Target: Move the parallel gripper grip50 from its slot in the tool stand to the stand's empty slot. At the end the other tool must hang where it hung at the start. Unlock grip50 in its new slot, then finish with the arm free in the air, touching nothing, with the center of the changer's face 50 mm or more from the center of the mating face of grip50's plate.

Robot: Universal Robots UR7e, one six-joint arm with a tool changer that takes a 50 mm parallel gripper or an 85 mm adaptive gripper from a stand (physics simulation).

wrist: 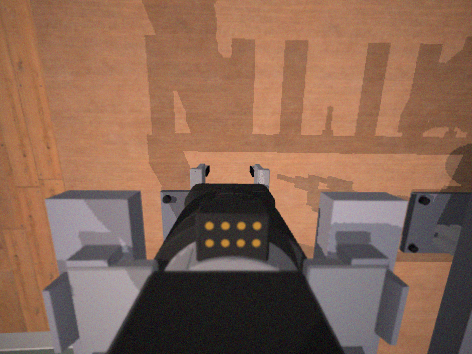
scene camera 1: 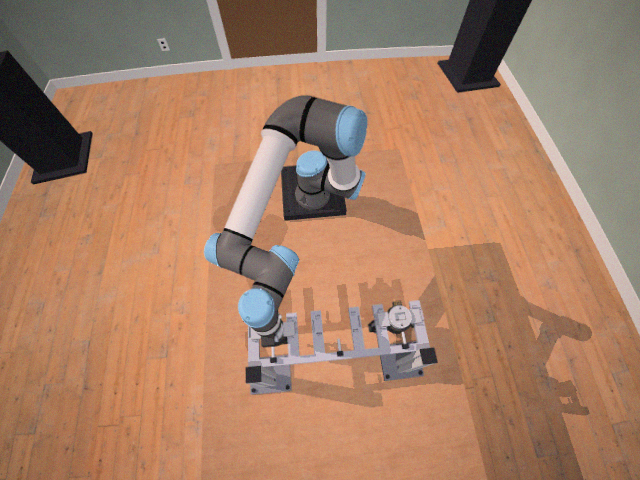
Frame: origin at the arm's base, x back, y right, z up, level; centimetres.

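Seen in the pictures: arm's base at its link origin: [scene camera 1: 312, 195].
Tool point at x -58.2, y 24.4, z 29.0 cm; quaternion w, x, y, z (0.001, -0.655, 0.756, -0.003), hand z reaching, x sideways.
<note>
Pixels of each thing's top centre, then the offset from my tool point to it. "spot": a spot on its surface instead.
- tool at its top centre: [scene camera 1: 400, 314] dx -5.0, dy -35.8, dz -2.7 cm
- short peg at a spot on its surface: [scene camera 1: 339, 347] spot: dx -9.4, dy -17.0, dz -3.3 cm
The parallel gripper grip50 [wrist: 229, 171] hangs in the left end slot of the tool stand [scene camera 1: 310, 358] [wrist: 95, 220]. Its two fingers are apart, with nothing seen between them. Its black contact block with gold pins [wrist: 232, 235] faces up in the wrist view. The arm's wrist end [scene camera 1: 257, 308] is right over this slot and hides most of grip50 in the scene view. Whether the changer's face touches the plate is hidden. The other tool [scene camera 1: 399, 317], with a round pale plate, hangs in the right end slot. The middle slot, between two prongs [scene camera 1: 316, 330] [scene camera 1: 355, 330], holds no tool.
Stand prongs rise close on both sides of grip50. A short peg [scene camera 1: 339, 347] stands on the rail at the middle slot. Dark end caps [scene camera 1: 253, 374] [scene camera 1: 428, 355] top the stand's feet. The robot base [scene camera 1: 289, 204] and two dark columns [scene camera 1: 38, 113] [scene camera 1: 478, 46] stand farther back.
</note>
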